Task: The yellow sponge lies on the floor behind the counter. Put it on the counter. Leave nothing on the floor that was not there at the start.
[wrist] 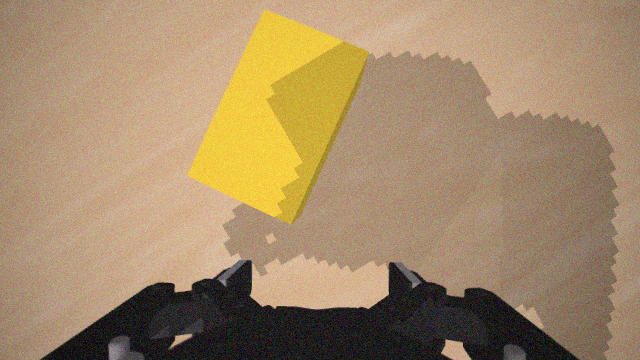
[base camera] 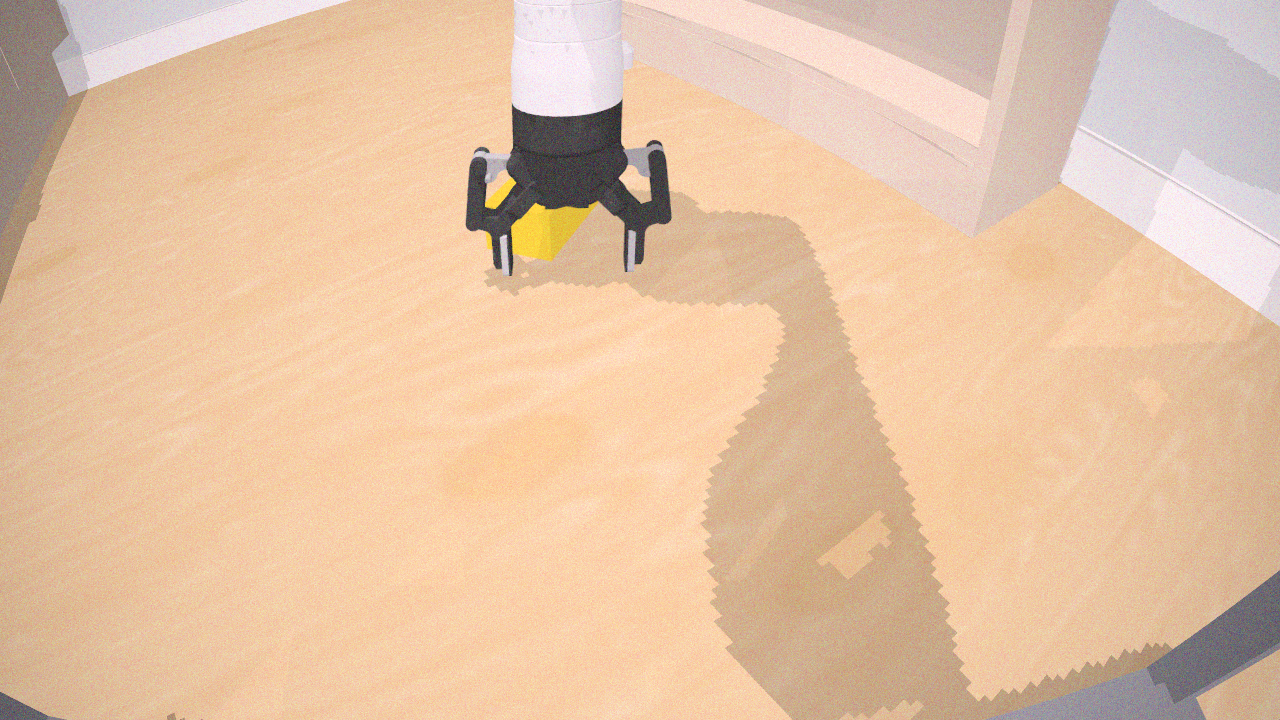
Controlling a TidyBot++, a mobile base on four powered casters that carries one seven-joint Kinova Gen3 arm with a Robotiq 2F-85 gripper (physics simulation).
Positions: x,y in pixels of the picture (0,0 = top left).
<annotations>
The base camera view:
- my gripper: 567,267
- yellow sponge: 540,233
</annotations>
